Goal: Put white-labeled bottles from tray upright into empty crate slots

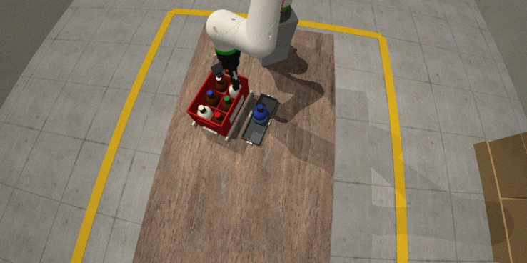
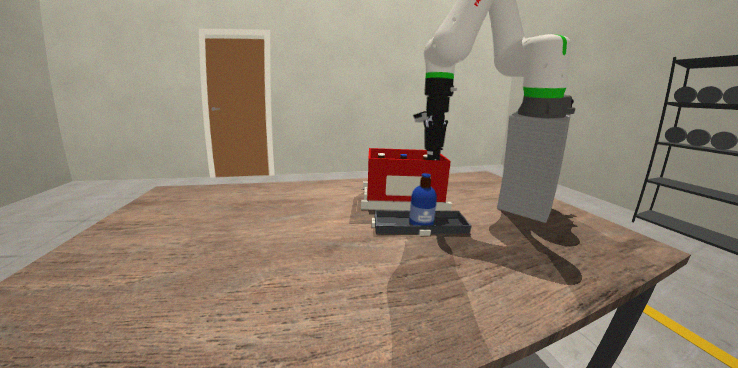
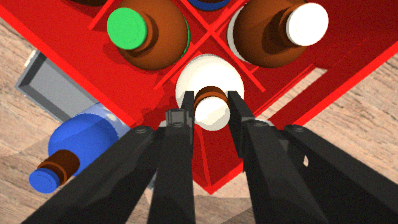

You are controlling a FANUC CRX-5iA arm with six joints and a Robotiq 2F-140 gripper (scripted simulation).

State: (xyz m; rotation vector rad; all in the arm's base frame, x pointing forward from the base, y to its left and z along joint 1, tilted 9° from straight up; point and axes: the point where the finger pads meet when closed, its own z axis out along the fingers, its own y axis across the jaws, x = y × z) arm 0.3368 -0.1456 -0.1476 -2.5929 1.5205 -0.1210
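My gripper is now 7 cm short of the red crate, 7 cm to the left of it and 8 cm above it. The rest, counted from my hand: dark tray (11 cm ahead, 14 cm to the left, 16 cm below); then blue-labeled bottle (10 cm ahead, 14 cm to the left, 8 cm below).
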